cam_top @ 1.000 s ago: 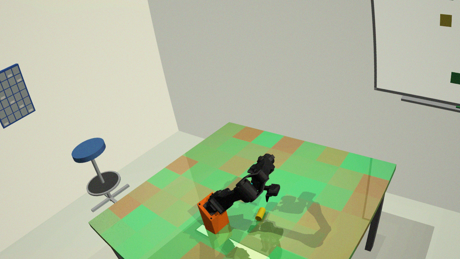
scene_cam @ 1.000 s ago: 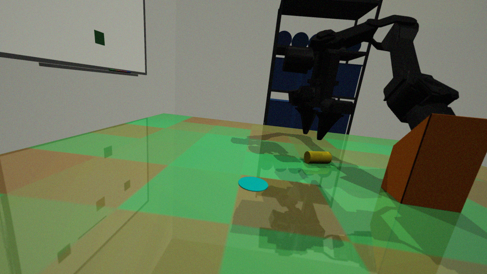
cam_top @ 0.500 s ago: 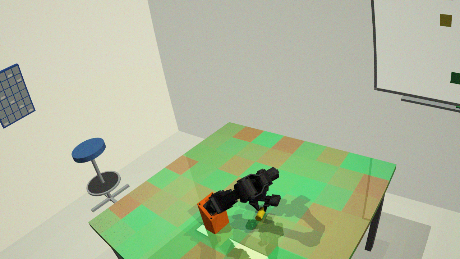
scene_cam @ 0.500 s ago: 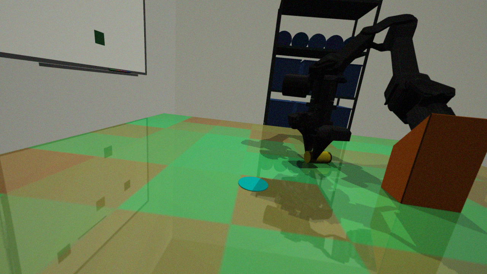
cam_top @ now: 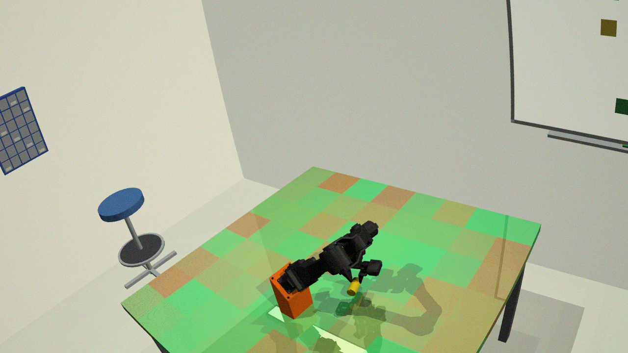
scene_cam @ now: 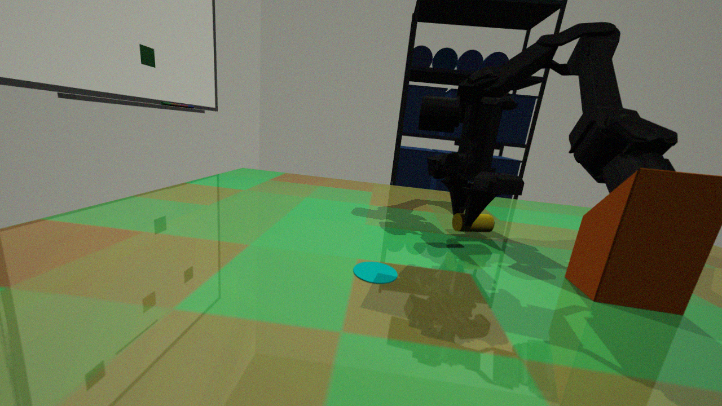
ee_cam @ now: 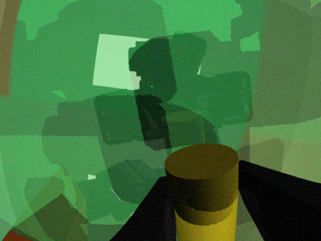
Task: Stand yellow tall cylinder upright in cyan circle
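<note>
Now: the cyan circle 17 cm to the left of my gripper tip, 15 cm ahead of it and 4 cm below it. The rest, counted from my gripper tip: yellow tall cylinder 2 cm behind, 1 cm to the right.
</note>
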